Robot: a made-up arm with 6 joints. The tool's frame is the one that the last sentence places.
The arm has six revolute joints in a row. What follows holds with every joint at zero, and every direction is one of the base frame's.
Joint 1 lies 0.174 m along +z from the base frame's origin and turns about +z.
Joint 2 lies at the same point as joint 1 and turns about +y.
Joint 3 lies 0.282 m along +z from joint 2 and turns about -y.
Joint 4 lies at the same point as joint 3 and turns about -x.
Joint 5 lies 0.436 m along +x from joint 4 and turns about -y.
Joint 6 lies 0.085 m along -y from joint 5 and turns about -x.
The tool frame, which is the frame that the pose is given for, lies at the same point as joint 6; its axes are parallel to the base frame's.
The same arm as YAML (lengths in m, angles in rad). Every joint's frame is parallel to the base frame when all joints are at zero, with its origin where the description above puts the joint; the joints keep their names.
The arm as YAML. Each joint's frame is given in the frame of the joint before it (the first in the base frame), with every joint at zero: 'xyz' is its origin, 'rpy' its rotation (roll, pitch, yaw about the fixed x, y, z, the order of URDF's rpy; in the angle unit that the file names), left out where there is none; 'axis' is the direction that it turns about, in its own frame. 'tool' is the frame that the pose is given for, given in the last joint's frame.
units:
  length: m
  angle: rad
joints:
  - name: joint 1
    type: revolute
    origin:
      xyz: [0.0, 0.0, 0.174]
    axis: "+z"
  - name: joint 2
    type: revolute
    origin:
      xyz: [0.0, 0.0, 0.0]
    axis: "+y"
  - name: joint 3
    type: revolute
    origin:
      xyz: [0.0, 0.0, 0.282]
    axis: "-y"
  - name: joint 4
    type: revolute
    origin:
      xyz: [0.0, 0.0, 0.0]
    axis: "-x"
  - name: joint 5
    type: revolute
    origin:
      xyz: [0.436, 0.0, 0.0]
    axis: "-y"
  - name: joint 6
    type: revolute
    origin:
      xyz: [0.0, -0.085, 0.0]
    axis: "-x"
tool:
  origin:
    xyz: [0.0, 0.0, 0.0]

